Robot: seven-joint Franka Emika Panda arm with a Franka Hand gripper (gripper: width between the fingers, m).
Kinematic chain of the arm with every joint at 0, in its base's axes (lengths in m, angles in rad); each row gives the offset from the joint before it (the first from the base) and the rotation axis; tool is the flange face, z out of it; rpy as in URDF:
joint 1: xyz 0 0 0.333 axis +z
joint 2: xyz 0 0 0 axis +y
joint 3: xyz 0 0 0.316 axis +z
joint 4: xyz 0.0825 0 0 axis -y
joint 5: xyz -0.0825 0 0.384 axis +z
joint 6: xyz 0 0 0 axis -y
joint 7: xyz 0.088 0 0 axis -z
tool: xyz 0 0 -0.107 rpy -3.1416 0 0
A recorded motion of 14 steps. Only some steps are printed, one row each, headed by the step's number.
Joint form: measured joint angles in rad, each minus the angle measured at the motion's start. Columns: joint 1, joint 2, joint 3, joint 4, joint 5, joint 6, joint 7.
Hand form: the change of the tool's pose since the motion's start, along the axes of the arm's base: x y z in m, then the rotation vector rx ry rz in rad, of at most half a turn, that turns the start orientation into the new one. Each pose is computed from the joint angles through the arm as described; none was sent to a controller.
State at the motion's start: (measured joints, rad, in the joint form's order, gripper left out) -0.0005 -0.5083 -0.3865 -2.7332 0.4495 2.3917 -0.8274
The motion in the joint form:
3: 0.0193 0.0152 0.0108 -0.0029 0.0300 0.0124 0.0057
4: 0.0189 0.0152 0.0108 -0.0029 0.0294 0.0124 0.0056
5: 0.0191 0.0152 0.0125 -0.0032 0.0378 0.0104 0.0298
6: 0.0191 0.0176 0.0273 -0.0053 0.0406 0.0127 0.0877
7: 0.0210 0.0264 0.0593 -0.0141 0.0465 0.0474 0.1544
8: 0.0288 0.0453 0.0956 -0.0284 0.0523 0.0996 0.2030
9: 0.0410 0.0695 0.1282 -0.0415 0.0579 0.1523 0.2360
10: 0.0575 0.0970 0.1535 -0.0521 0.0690 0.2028 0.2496
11: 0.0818 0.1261 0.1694 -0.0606 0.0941 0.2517 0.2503
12: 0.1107 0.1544 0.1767 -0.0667 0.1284 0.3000 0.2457
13: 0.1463 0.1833 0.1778 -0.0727 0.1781 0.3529 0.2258
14: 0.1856 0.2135 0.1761 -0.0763 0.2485 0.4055 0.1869
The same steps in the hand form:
3: 0.0044 0.0099 -0.0050 0.0137 0.0074 -0.0007
4: 0.0044 0.0098 -0.0050 0.0132 0.0074 -0.0006
5: 0.0044 0.0107 -0.0051 0.0277 0.0172 -0.0242
6: 0.0057 0.0158 -0.0058 0.0404 0.0419 -0.0640
7: 0.0092 0.0253 -0.0084 0.0352 0.0583 -0.1118
8: 0.0131 0.0375 -0.0156 0.0147 0.0684 -0.1418
9: 0.0168 0.0499 -0.0243 -0.0096 0.0746 -0.1566
10: 0.0201 0.0613 -0.0337 -0.0324 0.0755 -0.1586
11: 0.0229 0.0721 -0.0434 -0.0458 0.0732 -0.1588
12: 0.0253 0.0812 -0.0523 -0.0526 0.0678 -0.1646
13: 0.0268 0.0895 -0.0614 -0.0569 0.0568 -0.1704
14: 0.0277 0.0970 -0.0706 -0.0583 0.0426 -0.1761

